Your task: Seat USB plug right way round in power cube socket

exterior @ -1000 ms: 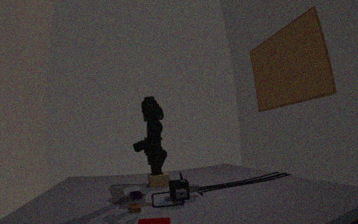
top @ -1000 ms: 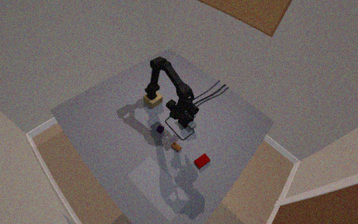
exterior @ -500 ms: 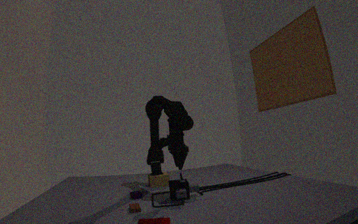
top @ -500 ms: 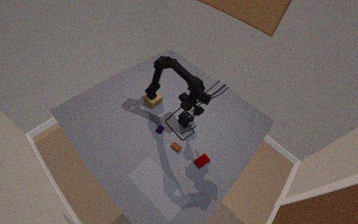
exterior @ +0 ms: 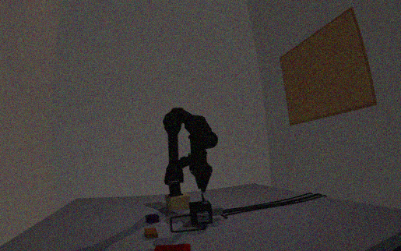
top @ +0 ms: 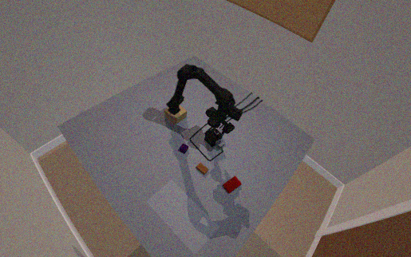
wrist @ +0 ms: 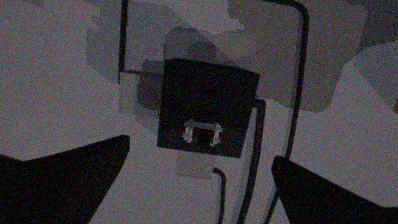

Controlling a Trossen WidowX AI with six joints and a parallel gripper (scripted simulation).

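Right now the dark USB plug is 30 mm below my gripper tip. The rest, counted from my gripper tip: orange block: 80 mm ahead, 210 mm to the right, 120 mm below; purple cube: 90 mm behind, 190 mm to the right, 110 mm below; USB socket: 10 mm to the left, 60 mm below.
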